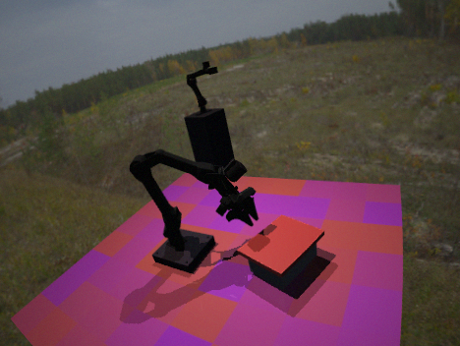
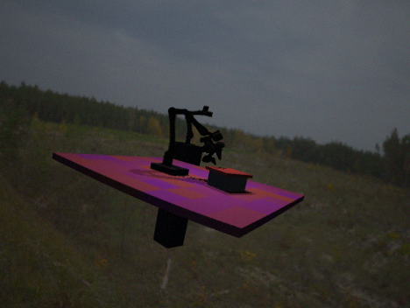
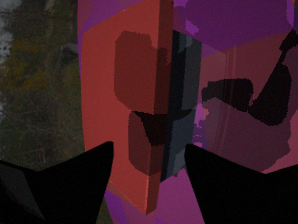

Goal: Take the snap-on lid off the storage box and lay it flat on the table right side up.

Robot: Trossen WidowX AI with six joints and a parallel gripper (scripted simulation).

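The red lid lies 12 cm ahead of my gripper tip, 2 cm to the right of it and 3 cm below it. Also, from my gripper tip: dark grey storage box (12 cm ahead, 2 cm to the right, 8 cm below).
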